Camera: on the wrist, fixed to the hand. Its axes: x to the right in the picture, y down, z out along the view.
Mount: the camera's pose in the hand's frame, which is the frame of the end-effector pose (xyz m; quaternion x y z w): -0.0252 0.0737 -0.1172 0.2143 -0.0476 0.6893 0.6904
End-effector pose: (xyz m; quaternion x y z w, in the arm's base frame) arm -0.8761 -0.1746 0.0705 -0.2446 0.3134 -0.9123 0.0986
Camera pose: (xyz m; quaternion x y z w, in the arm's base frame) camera -0.9120 -0.1626 -0.0650 0.0249 0.1848 -0.6174 0.7642
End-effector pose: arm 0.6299 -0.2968 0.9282 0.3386 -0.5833 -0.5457 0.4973
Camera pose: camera 0.7591 -0.2954 0.9841 -0.0877 -0.7767 0.0749 0.6192
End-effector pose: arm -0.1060 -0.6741 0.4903 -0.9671 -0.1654 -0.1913 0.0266
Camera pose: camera -0.1460 -0.7649 0.5901 -0.7851 0.5102 -0.0323 0.3496
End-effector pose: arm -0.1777 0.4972 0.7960 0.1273 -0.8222 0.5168 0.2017
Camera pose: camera -0.1627 0.6348 0.7705 0.4110 0.5543 -0.6660 0.2834
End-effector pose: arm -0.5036 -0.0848 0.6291 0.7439 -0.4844 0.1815 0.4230
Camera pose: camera -0.5634 0.0111 0.7129 -0.2790 0.8285 -0.4853 0.0155
